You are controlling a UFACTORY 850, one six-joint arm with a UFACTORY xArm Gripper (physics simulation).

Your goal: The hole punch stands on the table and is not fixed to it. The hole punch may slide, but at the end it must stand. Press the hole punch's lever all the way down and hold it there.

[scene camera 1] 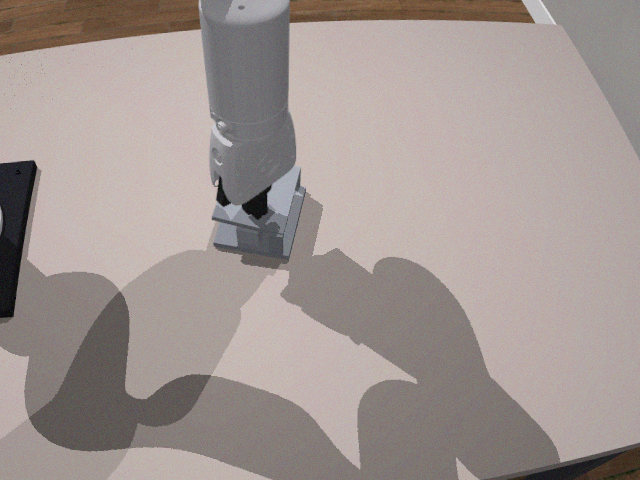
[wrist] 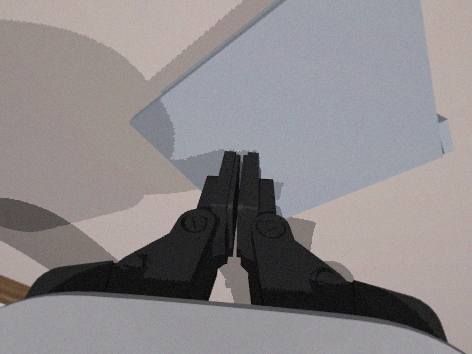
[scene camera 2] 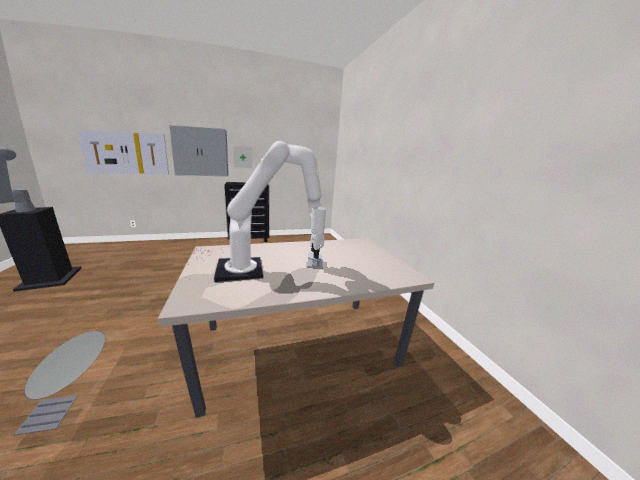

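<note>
The blue-grey hole punch (scene camera 1: 294, 227) (scene camera 2: 314, 264) stands upright on the table. Its lever (scene camera 1: 284, 196) (wrist: 310, 100) is a broad plate that slopes down towards the front. In scene camera 1 the front edge of the lever is still apart from the base (scene camera 1: 226, 235), with a visible gap. My gripper (scene camera 1: 256, 215) (scene camera 2: 315, 256) (wrist: 241, 176) is shut and empty, pointing down. Its black fingertips are at the lever's top face near the front edge and look to be touching it. The gripper body hides the back of the lever in scene camera 1.
The table (scene camera 1: 439, 155) (scene camera 2: 356, 258) carries the arm's black base plate (scene camera 1: 15, 242) (scene camera 2: 224, 273), to the left of the hole punch in scene camera 1. Arm shadows lie across the table in front of the punch. A wall (scene camera 2: 491, 180) rises beyond the table's right side.
</note>
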